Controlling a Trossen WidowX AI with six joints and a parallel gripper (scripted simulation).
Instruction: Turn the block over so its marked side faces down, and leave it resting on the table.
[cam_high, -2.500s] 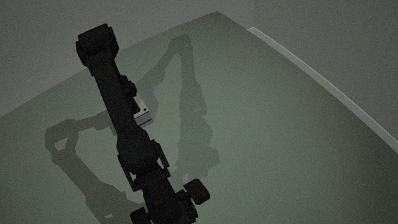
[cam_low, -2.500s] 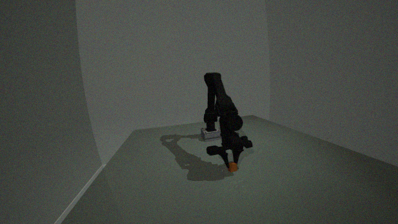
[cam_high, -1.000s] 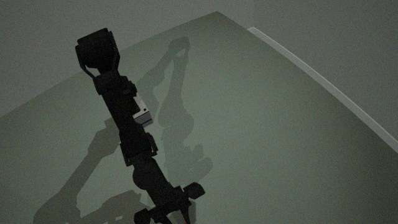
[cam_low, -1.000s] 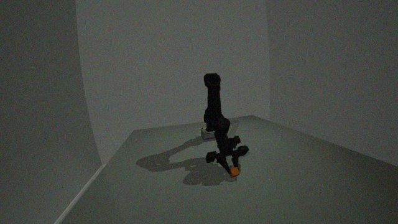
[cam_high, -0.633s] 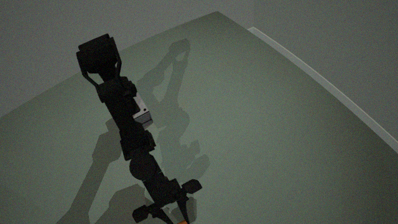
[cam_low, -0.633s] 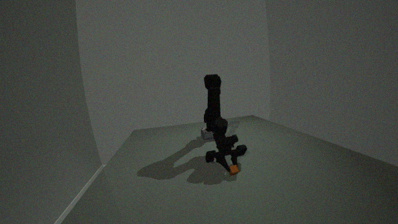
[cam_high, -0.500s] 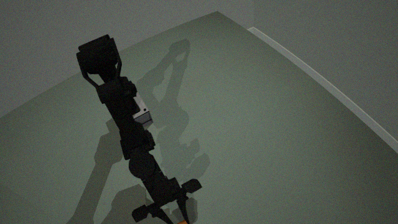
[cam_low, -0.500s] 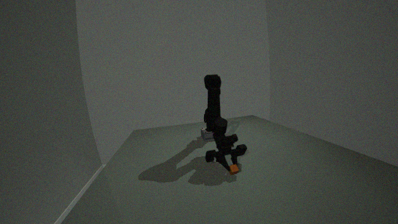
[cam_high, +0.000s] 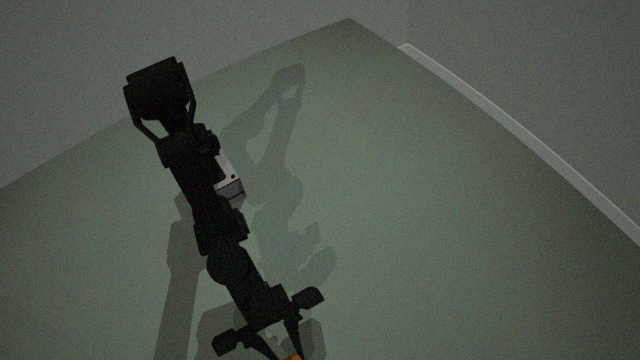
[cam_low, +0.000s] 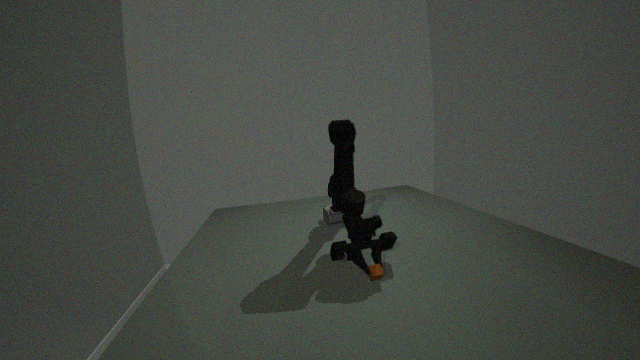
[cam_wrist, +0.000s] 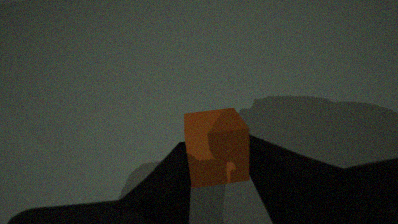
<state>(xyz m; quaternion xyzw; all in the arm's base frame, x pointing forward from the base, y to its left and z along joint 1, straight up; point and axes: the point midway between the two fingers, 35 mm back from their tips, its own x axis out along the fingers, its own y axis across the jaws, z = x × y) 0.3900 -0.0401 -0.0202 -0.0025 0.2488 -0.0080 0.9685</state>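
Right now the orange block is 10 mm below my gripper tip.
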